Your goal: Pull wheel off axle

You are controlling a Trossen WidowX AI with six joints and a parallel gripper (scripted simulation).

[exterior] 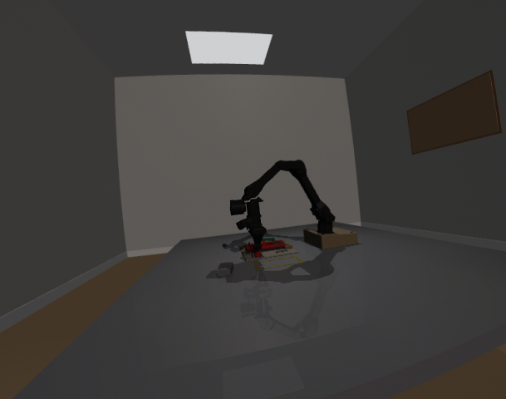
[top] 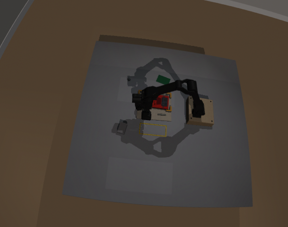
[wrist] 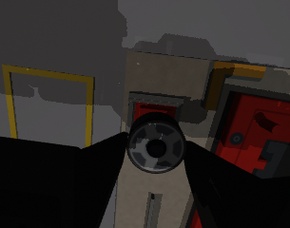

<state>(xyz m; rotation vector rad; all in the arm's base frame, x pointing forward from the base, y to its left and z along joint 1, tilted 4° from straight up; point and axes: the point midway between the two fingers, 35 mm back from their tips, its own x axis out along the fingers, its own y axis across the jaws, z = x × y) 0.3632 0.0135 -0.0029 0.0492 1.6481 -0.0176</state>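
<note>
Right now the upright axle is 1 cm below my gripper tip. The rest, counted from my gripper tip: green tile 13 cm behind, 32 cm to the right, 5 cm below; then dark grey wheel right at my gripper tip; then small grey block 16 cm ahead, 12 cm to the left, 4 cm below.
</note>
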